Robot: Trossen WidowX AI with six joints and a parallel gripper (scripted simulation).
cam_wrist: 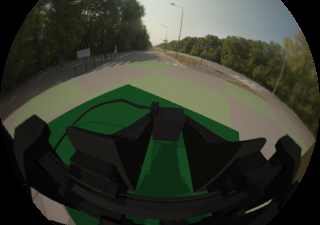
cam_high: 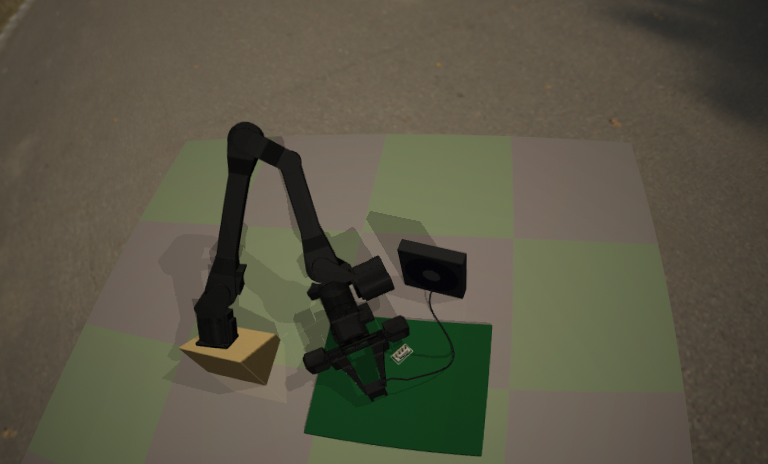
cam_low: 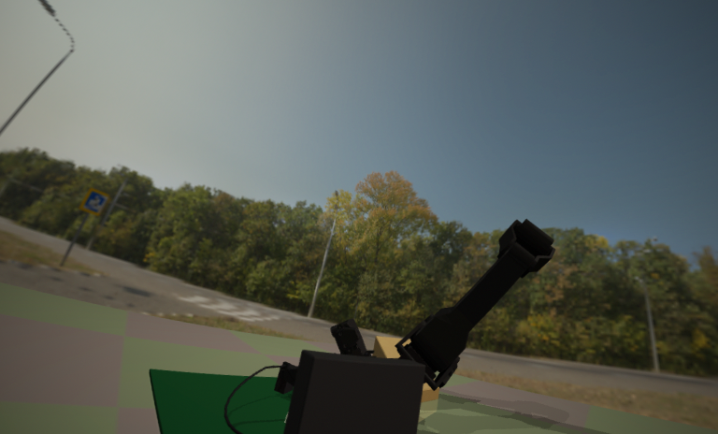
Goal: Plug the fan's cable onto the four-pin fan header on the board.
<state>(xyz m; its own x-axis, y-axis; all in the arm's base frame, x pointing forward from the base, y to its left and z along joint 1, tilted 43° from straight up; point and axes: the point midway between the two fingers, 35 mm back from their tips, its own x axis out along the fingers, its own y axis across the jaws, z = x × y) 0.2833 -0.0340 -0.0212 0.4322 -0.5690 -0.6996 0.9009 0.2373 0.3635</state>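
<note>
The black plug is 10 mm below my gripper tip. From my gripper tip the other things lie so: green board: 40 mm ahead, 30 mm to the left, 50 mm below; black fan: 90 mm ahead, 210 mm to the left, 20 mm above.
</note>
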